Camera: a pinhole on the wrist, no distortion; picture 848 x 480 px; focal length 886.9 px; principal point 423.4 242.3 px. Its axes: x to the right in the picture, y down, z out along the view. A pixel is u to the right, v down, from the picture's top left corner.
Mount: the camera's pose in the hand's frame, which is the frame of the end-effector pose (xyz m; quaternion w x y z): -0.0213 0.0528 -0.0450 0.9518 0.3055 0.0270 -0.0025
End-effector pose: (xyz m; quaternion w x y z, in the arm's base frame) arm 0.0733 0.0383 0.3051 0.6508 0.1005 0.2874 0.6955
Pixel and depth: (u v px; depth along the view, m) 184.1 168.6 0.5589
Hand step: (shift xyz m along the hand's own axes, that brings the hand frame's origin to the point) -0.1450 -0.3119 0.3897
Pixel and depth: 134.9 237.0 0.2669
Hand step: -0.0947 -0.1048 0.1754
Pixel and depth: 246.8 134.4 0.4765
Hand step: -0.0935 -0.2726 0.3132
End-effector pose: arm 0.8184 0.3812 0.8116 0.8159 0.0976 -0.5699 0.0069
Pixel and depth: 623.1 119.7 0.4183
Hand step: 0.0924 -0.2364 0.2560
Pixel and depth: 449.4 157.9 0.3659
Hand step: 0.0069 -0.1882 0.2313
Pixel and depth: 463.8 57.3 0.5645
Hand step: 0.0300 -0.3710 0.3435
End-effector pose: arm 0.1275 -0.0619 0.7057 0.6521 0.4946 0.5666 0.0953
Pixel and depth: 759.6 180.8 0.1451
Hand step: 0.0406 -0.0391 0.0640
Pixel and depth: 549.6 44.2 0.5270
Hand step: 0.0774 -0.3486 0.3105
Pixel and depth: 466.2 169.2 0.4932
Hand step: 0.0262 -0.2669 0.3305
